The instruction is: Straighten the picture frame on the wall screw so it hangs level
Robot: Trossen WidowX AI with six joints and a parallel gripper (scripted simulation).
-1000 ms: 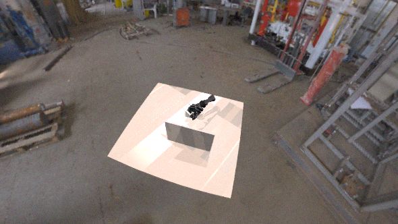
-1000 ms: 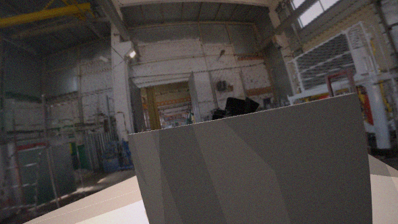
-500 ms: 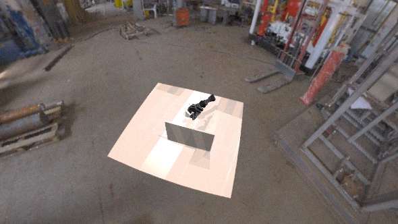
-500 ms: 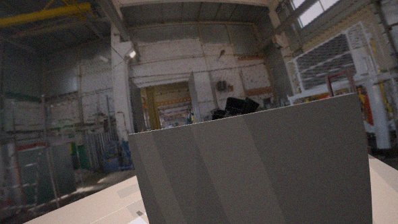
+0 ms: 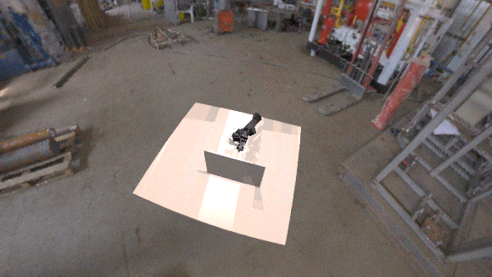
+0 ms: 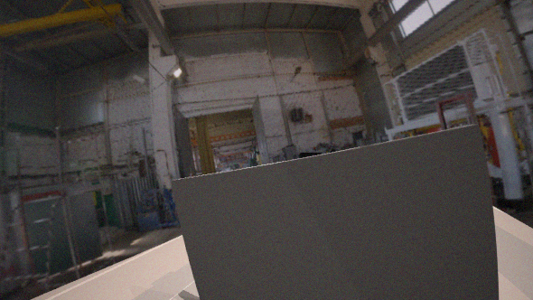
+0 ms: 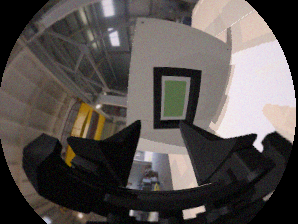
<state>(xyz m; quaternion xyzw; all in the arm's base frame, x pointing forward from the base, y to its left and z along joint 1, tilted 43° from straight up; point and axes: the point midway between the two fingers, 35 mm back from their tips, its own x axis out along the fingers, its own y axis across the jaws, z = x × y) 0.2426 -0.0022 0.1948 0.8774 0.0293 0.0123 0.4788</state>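
Right now the picture frame is 130 mm ahead of my gripper tip and 50 mm below it. From my gripper tip the other things lie so: wall panel: 140 mm ahead, 10 mm to the left, 70 mm below.
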